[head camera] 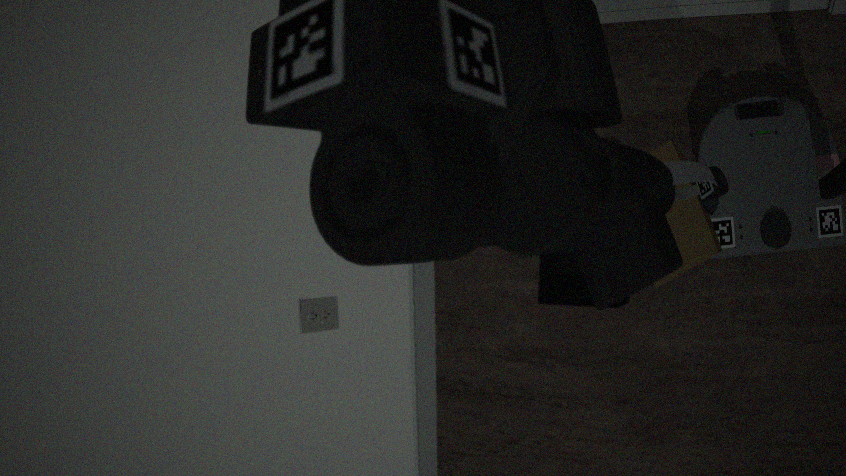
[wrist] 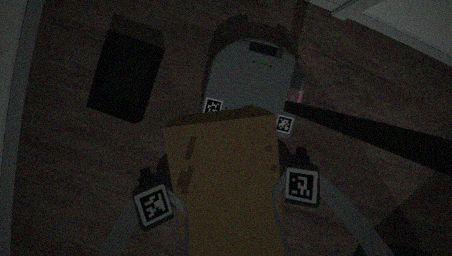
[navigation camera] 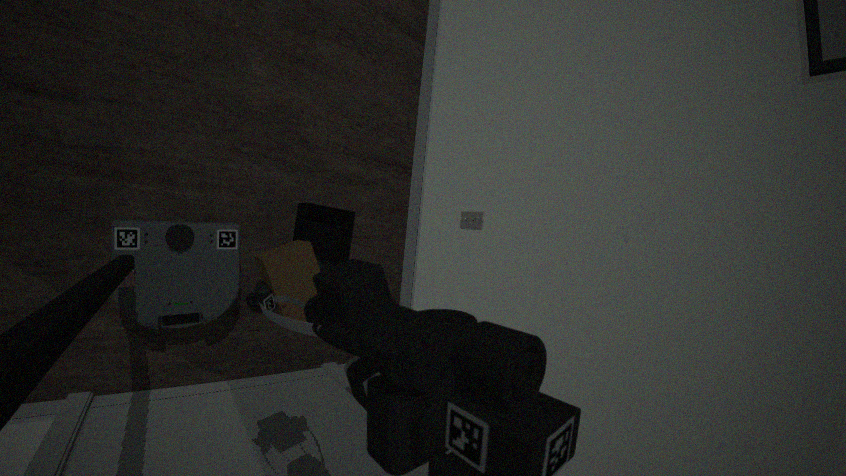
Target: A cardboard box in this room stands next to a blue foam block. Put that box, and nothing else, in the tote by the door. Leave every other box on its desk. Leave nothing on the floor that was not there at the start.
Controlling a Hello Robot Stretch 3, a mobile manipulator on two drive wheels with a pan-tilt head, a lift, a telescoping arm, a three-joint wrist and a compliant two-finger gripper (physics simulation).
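Frame: origin at the robot's base, x back, y left, z down, level; metres.
Seen in the pictures: gripper, fingertip midpoint: (head camera: 674,211) (navigation camera: 287,281); robot's base at its link origin: (head camera: 773,228) (navigation camera: 179,235).
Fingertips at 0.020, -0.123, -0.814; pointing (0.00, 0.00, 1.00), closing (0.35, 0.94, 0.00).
Pixels of each thing's top centre, then the offset from my fingertips to it, as dx, dy, dz. "*": a spot on its surface instead.
- brown cardboard box at its top centre: (head camera: 665,213) (navigation camera: 299,285) -0.004, +0.002, -0.053
- dark tote at its top centre: (head camera: 581,234) (navigation camera: 326,246) +0.009, -0.362, +0.713
- outlet at its top centre: (head camera: 299,317) (navigation camera: 482,220) -0.114, -0.826, +0.356
- dark picture frame at a spot on its surface: (navigation camera: 816,47) * -0.501, -0.831, -0.554
A brown cardboard box (head camera: 692,230) (navigation camera: 289,266) (wrist: 230,215) is held in my gripper (wrist: 223,163), with a fingertip against each side in the wrist view. The box hangs above the floor beside my base. The dark tote (head camera: 562,278) (navigation camera: 325,224) (wrist: 151,75) stands on the floor near the wall. In the wrist view it lies up and left of the box, apart from it in the picture. My wrist hides much of the tote in the head camera view and its lower part in the navigation view. The blue foam block does not show.
My base (head camera: 757,153) (navigation camera: 183,272) (wrist: 250,75) is beside the box. A pale wall (head camera: 177,236) (navigation camera: 621,177) with an outlet (head camera: 318,314) (navigation camera: 471,220) runs along the tote's far side. White panelling (navigation camera: 195,420) stands at the bottom of the navigation view. A dark picture frame (navigation camera: 816,47) hangs at upper right.
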